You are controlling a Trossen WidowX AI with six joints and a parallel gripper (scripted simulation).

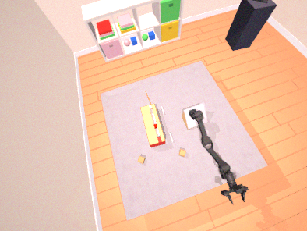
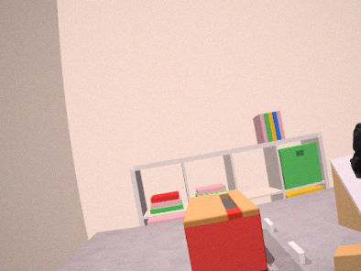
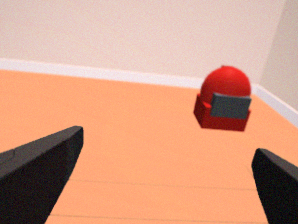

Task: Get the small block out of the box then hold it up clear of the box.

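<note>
The box is 75 cm to the right of my gripper tip, 45 cm ahead of it and 9 cm below it.
</note>
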